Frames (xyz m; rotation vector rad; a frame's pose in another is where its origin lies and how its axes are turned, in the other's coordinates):
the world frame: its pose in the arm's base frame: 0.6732 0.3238 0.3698 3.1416 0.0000 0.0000
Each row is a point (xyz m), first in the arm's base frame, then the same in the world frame.
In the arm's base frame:
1: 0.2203 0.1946 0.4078
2: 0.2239 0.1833 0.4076
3: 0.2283 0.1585 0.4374
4: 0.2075 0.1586 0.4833
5: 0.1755 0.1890 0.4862
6: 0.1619 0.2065 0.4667
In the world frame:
1: -0.4529 0.1292 -0.0380
2: -0.4493 0.1405 -0.0378
3: -0.4449 0.1653 -0.0676
4: -0.4657 0.1652 -0.1135
5: -0.4977 0.1348 -0.1164
6: -0.5113 0.1173 -0.0969

